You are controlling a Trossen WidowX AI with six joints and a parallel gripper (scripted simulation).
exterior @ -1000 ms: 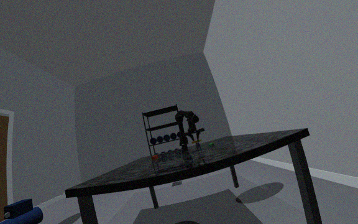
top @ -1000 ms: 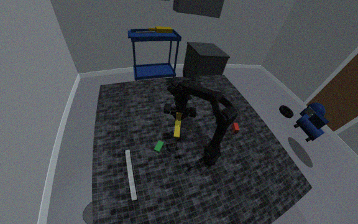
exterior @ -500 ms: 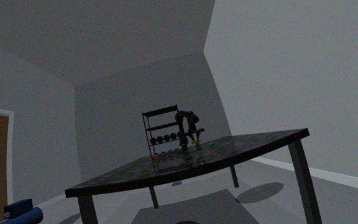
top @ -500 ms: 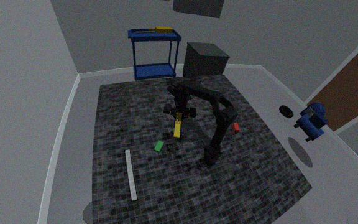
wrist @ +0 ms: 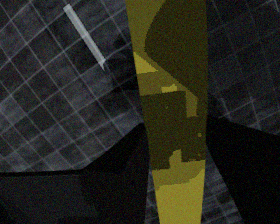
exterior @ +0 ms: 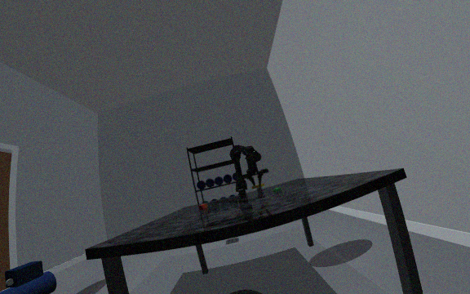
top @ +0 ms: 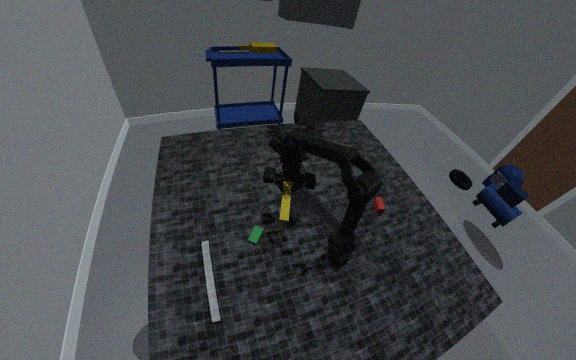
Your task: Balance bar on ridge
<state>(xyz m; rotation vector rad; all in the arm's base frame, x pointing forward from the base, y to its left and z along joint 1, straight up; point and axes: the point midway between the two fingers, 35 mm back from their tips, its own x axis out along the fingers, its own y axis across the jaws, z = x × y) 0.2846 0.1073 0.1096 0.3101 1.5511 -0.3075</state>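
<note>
Right now my gripper tip is 2 cm past the yellow bar and 1 cm to the right of it. The rest, counted from my gripper tip: green block (15 cm to the left, 12 cm behind, 7 cm below); then red block (42 cm to the right, 12 cm behind, 6 cm below).
</note>
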